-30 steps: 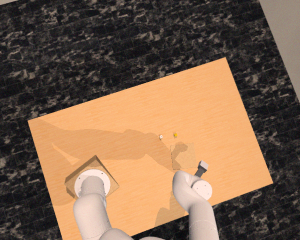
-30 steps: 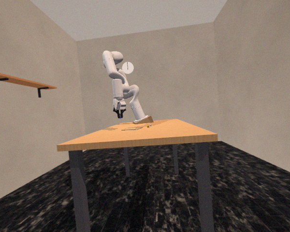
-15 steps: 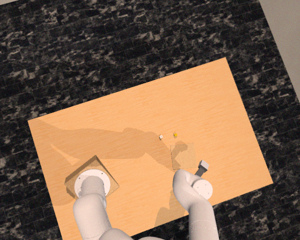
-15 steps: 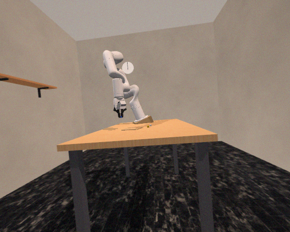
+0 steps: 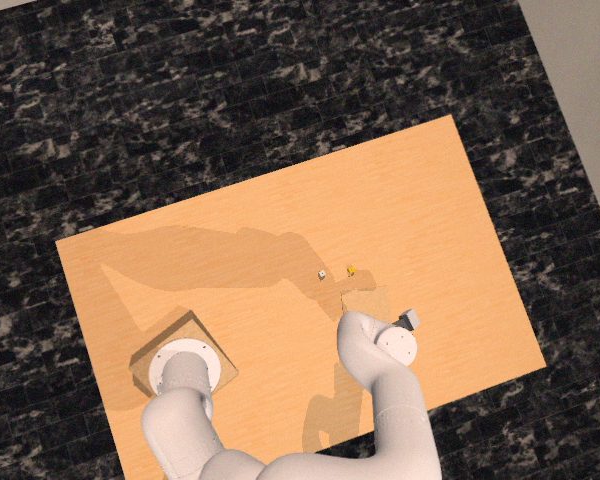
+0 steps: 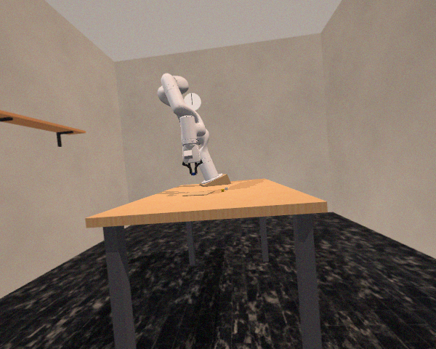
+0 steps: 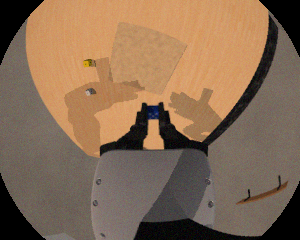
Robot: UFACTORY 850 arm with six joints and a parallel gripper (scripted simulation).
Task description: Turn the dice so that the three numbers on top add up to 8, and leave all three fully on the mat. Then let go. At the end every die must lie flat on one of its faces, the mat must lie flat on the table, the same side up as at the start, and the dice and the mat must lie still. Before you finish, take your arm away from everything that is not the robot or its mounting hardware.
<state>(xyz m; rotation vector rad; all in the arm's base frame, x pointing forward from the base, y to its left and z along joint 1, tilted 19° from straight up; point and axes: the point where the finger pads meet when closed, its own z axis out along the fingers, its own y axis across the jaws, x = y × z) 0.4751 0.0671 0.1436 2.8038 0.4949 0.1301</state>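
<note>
Now: the tan mat 120 mm below my hand, 40 mm to the left of it and 40 mm ahead of it. From my hand the other things lie so: white die 170 mm to the left, 120 mm below, 70 mm behind; blue die 10 mm below; yellow die 170 mm to the left, 120 mm below, 20 mm ahead.
</note>
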